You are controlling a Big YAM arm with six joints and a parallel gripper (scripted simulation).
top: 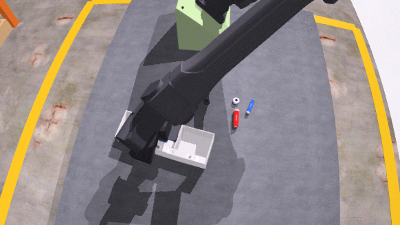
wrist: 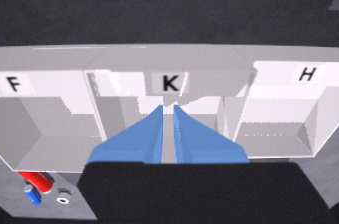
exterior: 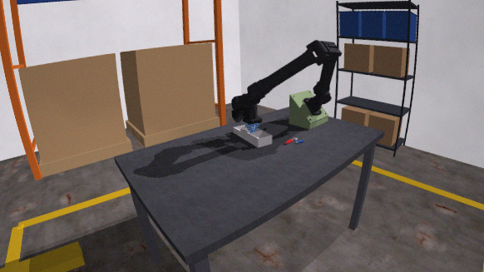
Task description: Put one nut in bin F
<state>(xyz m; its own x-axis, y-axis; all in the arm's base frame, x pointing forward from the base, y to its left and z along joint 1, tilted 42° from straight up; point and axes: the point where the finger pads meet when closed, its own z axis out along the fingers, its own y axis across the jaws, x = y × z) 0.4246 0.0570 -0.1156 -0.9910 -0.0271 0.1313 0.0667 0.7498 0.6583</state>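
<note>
Right now the white three-compartment bin is 1 cm ahead of my hand. Round my hand: blue cylinder: 15 cm behind, 21 cm to the left, 2 cm below; red cylinder: 10 cm behind, 17 cm to the left, 2 cm below; silver nut: 16 cm behind, 17 cm to the left, 2 cm below.
</note>
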